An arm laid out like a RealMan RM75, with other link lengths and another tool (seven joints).
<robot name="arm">
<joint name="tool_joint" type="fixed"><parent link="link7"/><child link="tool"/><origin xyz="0.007 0.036 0.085" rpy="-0.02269 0 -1.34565"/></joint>
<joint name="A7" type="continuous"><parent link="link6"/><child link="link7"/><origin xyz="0 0 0.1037" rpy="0 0 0"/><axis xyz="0 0 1"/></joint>
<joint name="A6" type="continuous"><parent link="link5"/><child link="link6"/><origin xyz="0 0 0" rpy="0 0 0"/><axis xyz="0 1 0"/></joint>
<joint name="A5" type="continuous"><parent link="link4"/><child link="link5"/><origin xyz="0 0 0.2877" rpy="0 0 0"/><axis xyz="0 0 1"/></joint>
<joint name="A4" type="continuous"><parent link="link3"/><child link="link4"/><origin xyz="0 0 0" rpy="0 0 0"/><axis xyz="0 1 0"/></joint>
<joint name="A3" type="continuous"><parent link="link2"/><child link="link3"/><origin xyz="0 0 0.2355" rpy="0 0 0"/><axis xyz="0 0 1"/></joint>
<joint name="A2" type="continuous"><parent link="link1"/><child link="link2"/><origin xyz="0 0 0" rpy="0 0 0"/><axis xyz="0 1 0"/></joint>
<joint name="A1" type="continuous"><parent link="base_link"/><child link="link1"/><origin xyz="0 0 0.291" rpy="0 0 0"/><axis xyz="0 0 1"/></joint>
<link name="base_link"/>
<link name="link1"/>
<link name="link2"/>
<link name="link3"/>
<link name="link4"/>
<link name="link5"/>
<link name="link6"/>
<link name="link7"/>
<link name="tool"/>
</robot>
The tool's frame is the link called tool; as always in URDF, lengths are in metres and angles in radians. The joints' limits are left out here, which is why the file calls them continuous.
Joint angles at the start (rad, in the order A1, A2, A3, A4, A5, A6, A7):
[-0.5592, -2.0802, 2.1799, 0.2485, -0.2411, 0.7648, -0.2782]
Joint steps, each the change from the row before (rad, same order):
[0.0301, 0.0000, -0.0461, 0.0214, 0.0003, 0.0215, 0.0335]
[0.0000, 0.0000, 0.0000, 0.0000, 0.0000, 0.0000, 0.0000]
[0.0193, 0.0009, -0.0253, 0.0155, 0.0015, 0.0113, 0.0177]
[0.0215, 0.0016, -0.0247, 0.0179, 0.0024, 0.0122, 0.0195]
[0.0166, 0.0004, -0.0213, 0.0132, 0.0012, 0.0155, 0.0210]
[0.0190, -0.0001, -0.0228, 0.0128, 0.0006, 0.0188, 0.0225]
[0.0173, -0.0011, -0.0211, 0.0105, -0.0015, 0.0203, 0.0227]
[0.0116, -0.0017, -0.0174, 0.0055, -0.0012, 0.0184, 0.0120]
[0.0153, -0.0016, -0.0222, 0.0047, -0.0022, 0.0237, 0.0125]
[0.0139, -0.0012, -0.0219, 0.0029, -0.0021, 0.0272, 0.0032]
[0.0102, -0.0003, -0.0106, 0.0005, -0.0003, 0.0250, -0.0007]
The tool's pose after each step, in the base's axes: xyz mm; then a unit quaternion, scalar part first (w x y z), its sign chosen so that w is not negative. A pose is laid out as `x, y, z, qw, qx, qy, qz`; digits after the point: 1 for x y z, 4 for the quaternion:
-281.4, 413.0, -113.2, 0.2230, -0.5479, -0.6732, -0.4438
-281.4, 413.0, -113.2, 0.2230, -0.5479, -0.6732, -0.4438
-282.3, 413.2, -108.3, 0.2271, -0.5421, -0.6687, -0.4554
-283.5, 413.0, -102.9, 0.2317, -0.5371, -0.6631, -0.4671
-283.7, 413.1, -98.0, 0.2360, -0.5347, -0.6557, -0.4780
-284.8, 412.7, -92.3, 0.2413, -0.5314, -0.6476, -0.4900
-285.7, 412.1, -86.7, 0.2468, -0.5281, -0.6389, -0.5019
-286.0, 411.9, -82.0, 0.2498, -0.5238, -0.6329, -0.5124
-288.0, 411.2, -75.4, 0.2547, -0.5169, -0.6260, -0.5254
-289.6, 410.4, -67.9, 0.2571, -0.5078, -0.6200, -0.5400
-290.3, 408.6, -63.1, 0.2566, -0.5031, -0.6151, -0.5502

